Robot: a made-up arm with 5 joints.
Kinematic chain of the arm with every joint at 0, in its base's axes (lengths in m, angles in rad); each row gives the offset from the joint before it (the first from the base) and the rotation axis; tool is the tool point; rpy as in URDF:
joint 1: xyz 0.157 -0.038 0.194 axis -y
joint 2: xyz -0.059 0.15 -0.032 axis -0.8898 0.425 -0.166
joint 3: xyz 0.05 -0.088 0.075 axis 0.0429 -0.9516 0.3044
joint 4: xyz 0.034 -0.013 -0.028 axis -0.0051 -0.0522 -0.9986
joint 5: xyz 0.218 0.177 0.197 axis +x
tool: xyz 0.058 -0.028 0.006 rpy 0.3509 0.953 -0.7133
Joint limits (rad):
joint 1: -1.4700..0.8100
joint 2: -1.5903..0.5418
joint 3: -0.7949..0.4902
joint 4: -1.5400..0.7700
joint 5: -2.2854..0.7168
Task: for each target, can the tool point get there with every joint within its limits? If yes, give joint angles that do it. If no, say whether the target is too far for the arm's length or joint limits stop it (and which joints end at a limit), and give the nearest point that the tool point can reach.
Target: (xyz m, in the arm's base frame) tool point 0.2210 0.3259 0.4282
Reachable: yes | joints 0.2457 -0.0751 -0.4924 -1.0894 -1.6621
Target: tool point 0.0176 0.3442 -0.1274
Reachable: no: joint limits stop it (at a limit: joint 1, joint 2, joint 3, joint 5) | nearest point 0.0840 0.2815 -0.0893 | short by 0.099 m
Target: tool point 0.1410 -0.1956 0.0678
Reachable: no: joint limits stop it (at a limit: joint 1, joint 2, joint 4, joint 5) | nearest point 0.2041 -0.3116 0.0185 | short by 0.141 m
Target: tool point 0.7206 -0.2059 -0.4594
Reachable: no: too far | nearest point 0.4434 -0.0525 -0.1193 | short by 0.465 m
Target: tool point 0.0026 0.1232 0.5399
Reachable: yes | joints 0.5619 -0.5456 0.2682 -0.3470 -1.5312
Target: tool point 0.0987 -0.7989 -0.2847
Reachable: no: too far | nearest point 0.2174 -0.3416 0.0272 | short by 0.566 m
